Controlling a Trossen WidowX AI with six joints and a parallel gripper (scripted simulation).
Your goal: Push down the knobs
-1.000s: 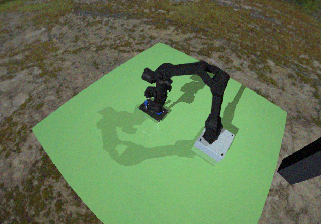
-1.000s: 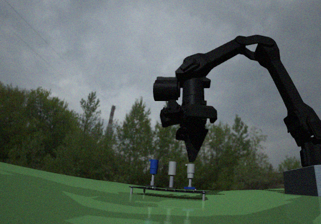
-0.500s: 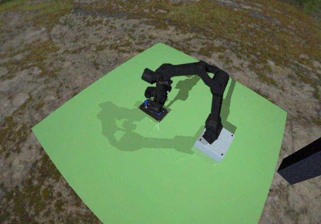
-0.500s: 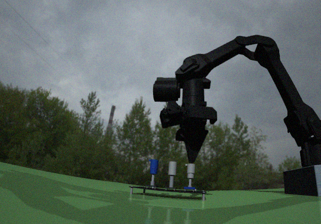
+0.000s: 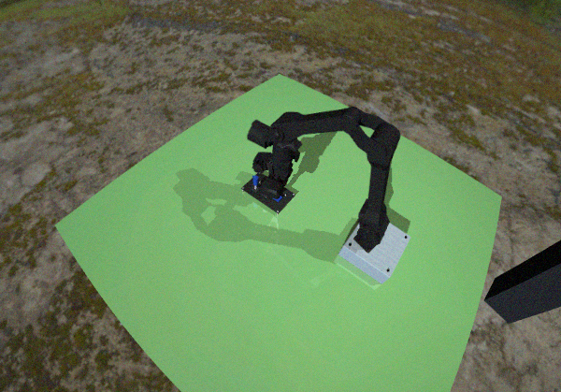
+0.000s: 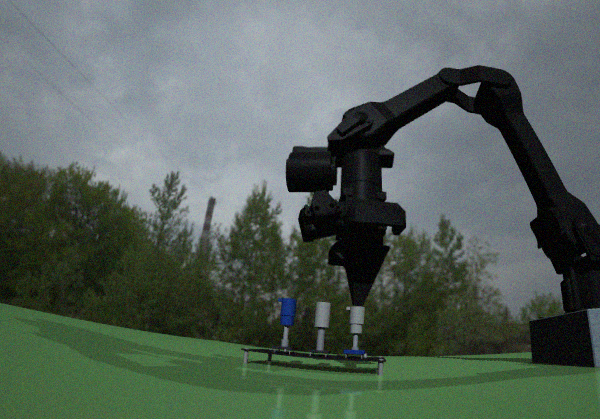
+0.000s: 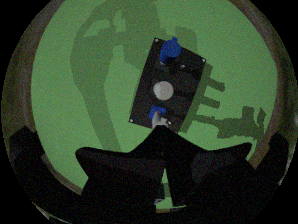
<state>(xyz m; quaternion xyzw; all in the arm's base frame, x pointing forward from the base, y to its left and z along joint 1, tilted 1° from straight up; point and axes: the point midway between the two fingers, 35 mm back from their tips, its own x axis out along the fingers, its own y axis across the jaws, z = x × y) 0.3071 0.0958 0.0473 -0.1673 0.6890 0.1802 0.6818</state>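
Now: the grey knob 10 mm below my gripper tip. From my gripper tip the other things lie so: blue knob: 80 mm ahead, 30 mm to the left, 10 mm below.
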